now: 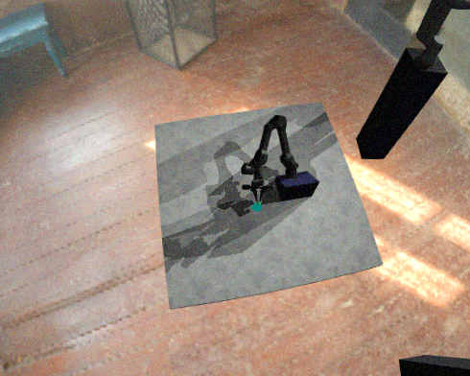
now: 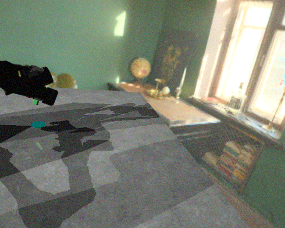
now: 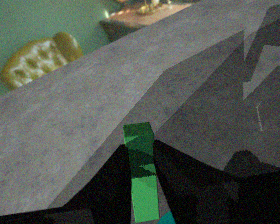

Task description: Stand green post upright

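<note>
My gripper tip is now 140 mm above the cyan circle and 30 mm to the left of it. Round my gripper tip: green post: 20 mm below, 10 mm to the right, 10 mm behind.
</note>
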